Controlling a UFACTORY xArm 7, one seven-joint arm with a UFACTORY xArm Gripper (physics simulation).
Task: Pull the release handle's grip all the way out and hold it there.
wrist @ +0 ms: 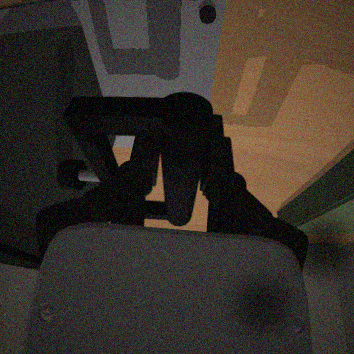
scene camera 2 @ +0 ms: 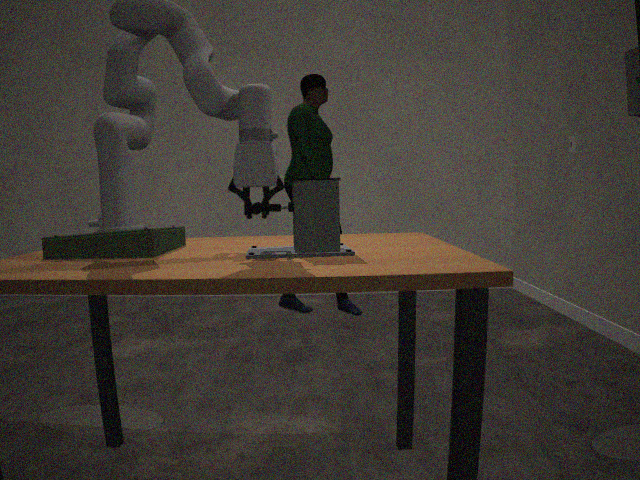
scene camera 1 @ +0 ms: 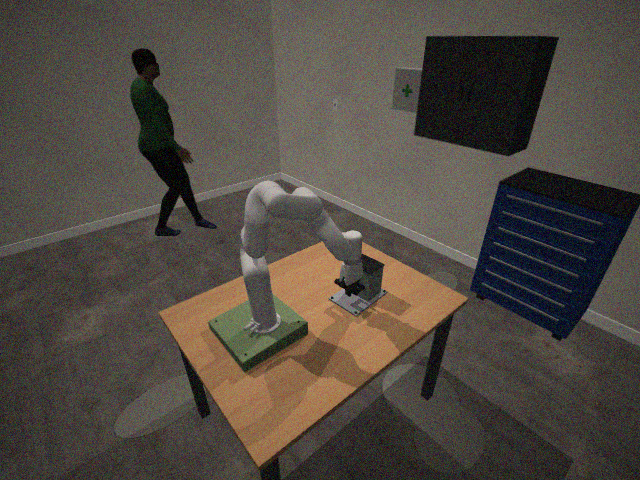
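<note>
The release handle's black grip (scene camera 2: pixel 257 208) (wrist: pixel 184 112) is a thick bar on a black frame, joined by a short, pale rod (scene camera 2: pixel 285 207) (wrist: pixel 89 176) to the side of a grey box (scene camera 1: pixel 373 279) (scene camera 2: pixel 316 217) (wrist: pixel 37 120). A short length of rod shows between box and handle. My gripper (scene camera 1: pixel 353 290) (scene camera 2: pixel 256 210) (wrist: pixel 183 126) points down and is shut on the grip, one finger inside the handle's frame and the other on the outer side. In scene camera 1 the dark fingers and handle blend together. Finger contact is dim in the wrist view.
The box stands on a pale metal base plate (scene camera 1: pixel 340 300) (scene camera 2: pixel 271 252) (wrist: pixel 196 65) bolted to the wooden table (scene camera 1: pixel 289 273) (scene camera 2: pixel 403 258). The arm's green base block (scene camera 1: pixel 227 322) (scene camera 2: pixel 98 246) is at the other side. A person (scene camera 1: pixel 155 118) (scene camera 2: pixel 310 139) stands beyond the table.
</note>
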